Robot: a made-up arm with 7 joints.
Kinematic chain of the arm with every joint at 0, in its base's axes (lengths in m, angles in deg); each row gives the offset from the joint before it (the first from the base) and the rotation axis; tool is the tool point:
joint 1: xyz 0 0.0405 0 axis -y
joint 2: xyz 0 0.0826 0 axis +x
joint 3: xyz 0 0 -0.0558 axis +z
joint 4: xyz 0 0 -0.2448 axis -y
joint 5: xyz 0 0 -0.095 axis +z
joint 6: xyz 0 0 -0.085 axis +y
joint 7: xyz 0 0 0 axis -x
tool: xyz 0 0 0
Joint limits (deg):
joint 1: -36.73..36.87
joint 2: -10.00..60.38
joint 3: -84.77..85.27
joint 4: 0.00..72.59
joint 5: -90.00..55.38
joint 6: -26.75..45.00
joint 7: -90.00..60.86
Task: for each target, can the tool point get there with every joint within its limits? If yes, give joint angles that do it. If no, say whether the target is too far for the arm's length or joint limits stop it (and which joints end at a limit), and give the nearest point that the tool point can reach.
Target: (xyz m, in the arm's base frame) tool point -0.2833 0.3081 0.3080
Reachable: no: joint limits stop it (at a limit: joint 1, joint 2, joint 3, joint 4) | nearest point -0.0044 0.5158 -0.0296 | short by 0.485 m
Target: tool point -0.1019 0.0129 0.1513
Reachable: no: joint limits stop it (at a limit: joint 1, joint 2, joint 3, joint 4) | nearest point -0.1785 -0.1069 -0.2653 | short by 0.440 m
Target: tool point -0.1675 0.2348 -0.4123
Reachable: yes | joints -26.36 1.49 71.78 35.84 -54.00 37.11 -37.96
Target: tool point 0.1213 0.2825 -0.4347
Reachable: yes | joints 12.63 16.53 46.48 10.85 -58.08 11.24 -16.23
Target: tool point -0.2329 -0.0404 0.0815
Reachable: no: joint limits stop it (at a limit: joint 1, joint 2, joint 3, joint 4) | nearest point -0.1785 -0.1069 -0.2653 | short by 0.357 m
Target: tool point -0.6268 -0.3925 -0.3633
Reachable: no: too far | nearest point -0.2389 -0.0652 -0.3376 | short by 0.508 m
